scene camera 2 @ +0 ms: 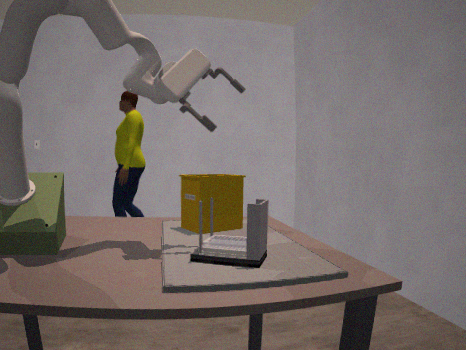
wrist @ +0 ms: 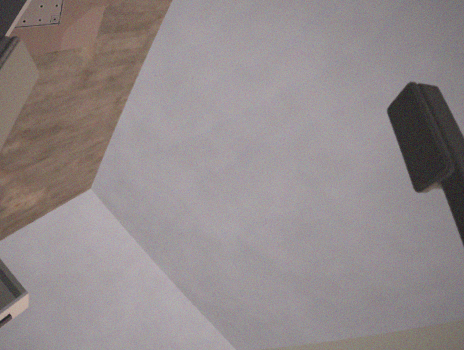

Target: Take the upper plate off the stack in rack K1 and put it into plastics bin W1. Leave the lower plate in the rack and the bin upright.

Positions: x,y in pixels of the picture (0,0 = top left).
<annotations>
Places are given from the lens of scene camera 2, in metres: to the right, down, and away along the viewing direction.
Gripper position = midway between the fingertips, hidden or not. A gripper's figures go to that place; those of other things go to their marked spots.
gripper (scene camera 2: pixel 229 109): -0.01, -0.17, 0.86
yellow plastics bin W1 (scene camera 2: pixel 227 190): -0.02, 0.05, 1.08
</annotations>
